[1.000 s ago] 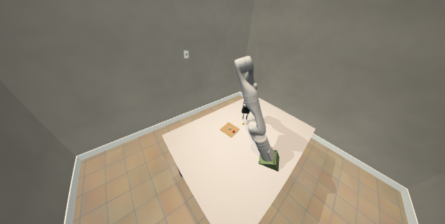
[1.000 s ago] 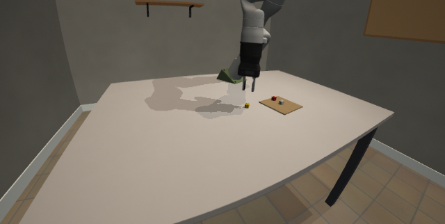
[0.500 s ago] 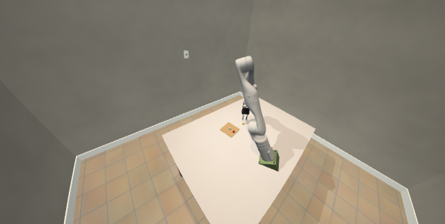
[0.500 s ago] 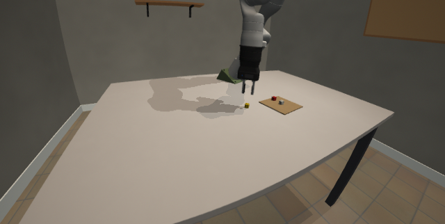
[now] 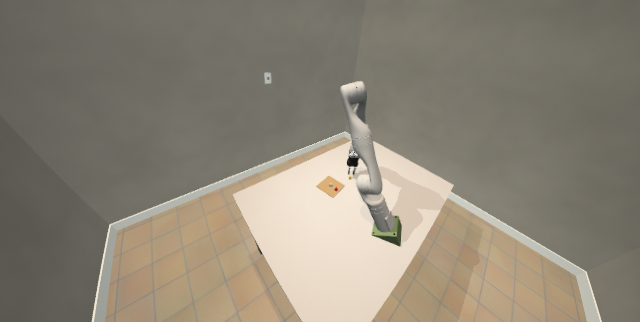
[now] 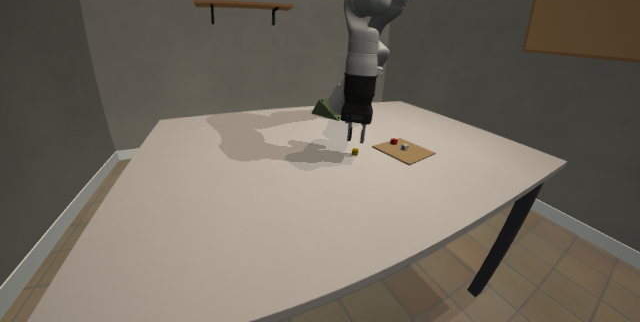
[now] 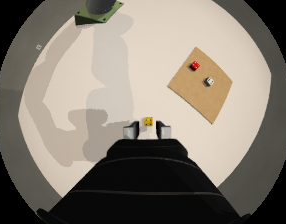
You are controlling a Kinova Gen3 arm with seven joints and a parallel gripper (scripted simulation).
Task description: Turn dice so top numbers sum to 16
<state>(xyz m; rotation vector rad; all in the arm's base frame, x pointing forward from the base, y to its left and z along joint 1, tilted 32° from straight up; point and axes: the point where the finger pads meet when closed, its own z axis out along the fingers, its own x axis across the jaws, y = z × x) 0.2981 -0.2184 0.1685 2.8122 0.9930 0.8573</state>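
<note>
My gripper is now 5 cm above the yellow die. Round my hand: white die 16 cm to the left, 5 cm below, 4 cm ahead; then tan mat 16 cm to the left, 6 cm below, 4 cm ahead; then red die 16 cm to the left, 5 cm below.
</note>
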